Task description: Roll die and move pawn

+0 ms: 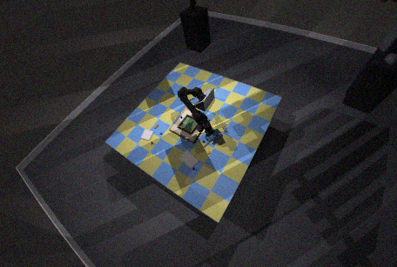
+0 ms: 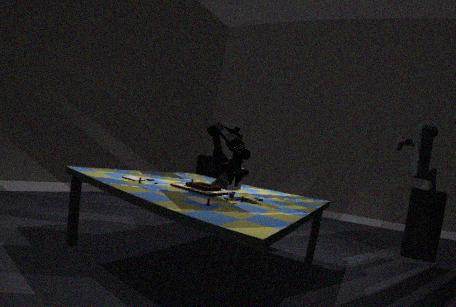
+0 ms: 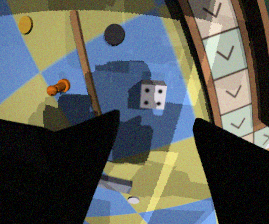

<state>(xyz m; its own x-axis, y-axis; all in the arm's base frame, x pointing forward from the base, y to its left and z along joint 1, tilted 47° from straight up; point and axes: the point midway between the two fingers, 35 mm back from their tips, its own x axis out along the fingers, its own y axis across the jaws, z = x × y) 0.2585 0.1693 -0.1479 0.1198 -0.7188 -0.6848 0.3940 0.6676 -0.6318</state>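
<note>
My gripper tip is now 6 cm above the die. Round my gripper tip: thin brown stick 7 cm to the left, 6 cm below, 3 cm ahead; white sheet 28 cm ahead, 7 cm below, 1 cm to the left.
</note>
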